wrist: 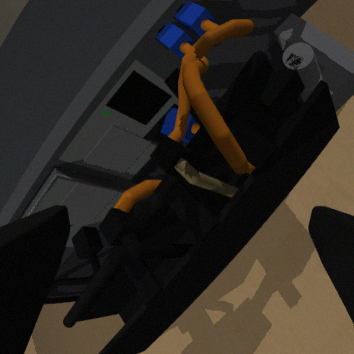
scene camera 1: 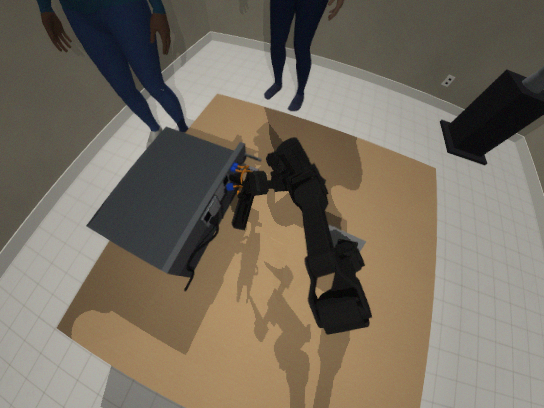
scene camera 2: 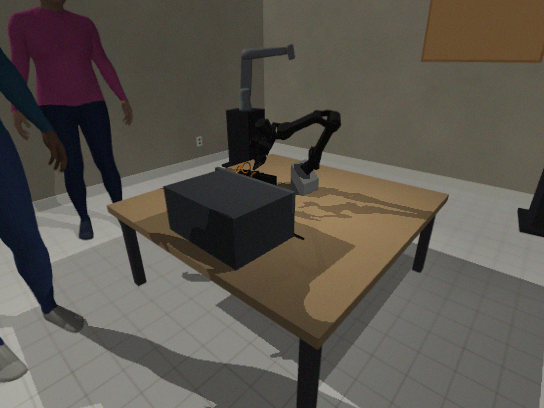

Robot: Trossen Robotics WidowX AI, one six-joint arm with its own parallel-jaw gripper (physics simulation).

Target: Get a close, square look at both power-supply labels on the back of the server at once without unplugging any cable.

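Where they show: gripper, fingertip midpoint: (wrist: 192, 219) (scene camera 2: 254, 166); arm's base, link origin: (scene camera 1: 346, 249) (scene camera 2: 306, 168).
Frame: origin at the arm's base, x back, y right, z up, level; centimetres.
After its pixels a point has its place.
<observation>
The dark grey server (scene camera 1: 155, 190) {x -64.5, y 0.2, z 7.8 cm} (scene camera 2: 200, 200) {x -76.3, y 2.8, z 7.8 cm} (wrist: 45, 65) {x -55.1, y 8.1, z 7.8 cm} lies on the table. In the wrist view its back shows obliquely at the left. A pale power-supply panel (wrist: 117, 147) {x -45.2, y 7.1, z 3.7 cm} has a black square and a green light above it. Another pale panel (wrist: 75, 200) {x -45.0, y 1.8, z 4.5 cm} lies below, partly behind the left finger and a black plug (wrist: 87, 242) {x -43.8, y -1.6, z 1.8 cm}. No label print is readable. Orange cables (wrist: 210, 117) {x -34.9, y 13.1, z 10.2 cm} (scene camera 1: 243, 176) {x -39.2, y 13.0, z 7.2 cm}, blue plugs (wrist: 172, 37) {x -42.8, y 15.2, z 7.1 cm} and a black slatted arm (wrist: 240, 225) {x -34.4, y 9.8, z 3.7 cm} (scene camera 1: 242, 212) {x -36.5, y 3.0, z 1.2 cm} stand behind the server. My gripper (wrist: 192, 219) {x -34.2, y 10.0, z 8.4 cm} (scene camera 2: 259, 159) {x -34.2, y 10.0, z 8.4 cm} is open above them.
A tan strap (wrist: 205, 180) {x -36.0, y 10.8, z 6.4 cm} crosses the black arm. Black cables (scene camera 1: 202, 242) {x -47.9, y -9.2, z -5.6 cm} hang at the server's near back corner. My arm's grey base (scene camera 2: 305, 182) {x -7.7, y -3.8, z -5.1 cm} stands on the wooden table (scene camera 1: 395, 240) {x 26.3, y 12.4, z -12.2 cm} (scene camera 2: 390, 200) {x 10.4, y -45.1, z -12.2 cm}. Two people stand beyond the table edges.
</observation>
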